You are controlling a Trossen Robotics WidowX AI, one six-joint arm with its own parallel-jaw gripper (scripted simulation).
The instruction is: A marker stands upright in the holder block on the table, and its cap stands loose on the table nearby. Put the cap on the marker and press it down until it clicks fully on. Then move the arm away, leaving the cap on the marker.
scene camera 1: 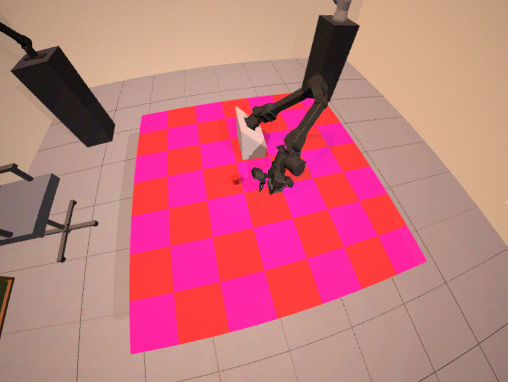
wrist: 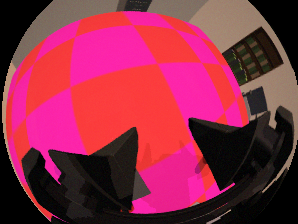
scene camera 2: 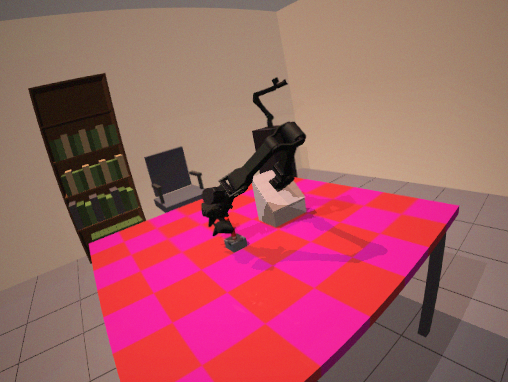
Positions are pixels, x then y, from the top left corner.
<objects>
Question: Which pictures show the gripper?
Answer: Scene camera 1, the wrist view and scene camera 2: all of them.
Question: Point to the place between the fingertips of the gripper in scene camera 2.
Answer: At 211,231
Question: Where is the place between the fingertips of the gripper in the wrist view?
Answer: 163,126
</objects>
